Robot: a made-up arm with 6 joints.
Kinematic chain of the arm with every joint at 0, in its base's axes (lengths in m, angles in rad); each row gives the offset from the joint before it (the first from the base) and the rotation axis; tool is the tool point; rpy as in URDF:
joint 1: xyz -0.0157 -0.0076 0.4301 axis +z
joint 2: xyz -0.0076 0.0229 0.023 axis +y
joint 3: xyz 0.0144 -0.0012 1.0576 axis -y
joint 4: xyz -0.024 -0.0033 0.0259 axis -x
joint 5: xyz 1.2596 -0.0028 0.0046 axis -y
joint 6: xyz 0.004 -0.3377 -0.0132 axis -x
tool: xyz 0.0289 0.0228 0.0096 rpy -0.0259 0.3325 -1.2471
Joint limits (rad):
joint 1: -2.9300..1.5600
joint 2: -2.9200..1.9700
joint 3: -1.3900..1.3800
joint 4: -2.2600..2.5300
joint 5: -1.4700..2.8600
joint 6: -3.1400..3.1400
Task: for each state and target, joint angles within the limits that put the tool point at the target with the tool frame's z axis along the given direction. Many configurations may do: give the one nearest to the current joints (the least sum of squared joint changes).
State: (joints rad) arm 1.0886 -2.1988 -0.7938 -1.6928 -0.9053 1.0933
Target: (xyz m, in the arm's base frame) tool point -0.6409 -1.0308 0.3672 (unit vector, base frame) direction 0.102 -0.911 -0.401
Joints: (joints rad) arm 1.1378 -2.8536 -0.3048 -1.8143 -0.7418 1.3619
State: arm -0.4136 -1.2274 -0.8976 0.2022 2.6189 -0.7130
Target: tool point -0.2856 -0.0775 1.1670 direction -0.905 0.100 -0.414
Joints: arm -1.1080 -1.5624 -1.1002 0.3799 2.3359 -0.4125
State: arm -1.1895 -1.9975 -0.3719 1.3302 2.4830 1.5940
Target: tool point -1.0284 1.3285 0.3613 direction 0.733 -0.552 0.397
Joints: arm -0.9526 -2.5147 -0.2853 1.2039 2.4829 1.6804
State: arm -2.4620 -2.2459 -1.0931 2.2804 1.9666 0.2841
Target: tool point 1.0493 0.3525 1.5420 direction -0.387 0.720 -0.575
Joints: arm -2.6238 -1.7381 -0.3521 2.0971 2.5801 0.8195
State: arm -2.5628 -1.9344 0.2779 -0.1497 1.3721 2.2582
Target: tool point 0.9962 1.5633 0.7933 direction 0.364 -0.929 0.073
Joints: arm -2.2721 -2.1276 0.0715 0.5696 1.6392 1.6642
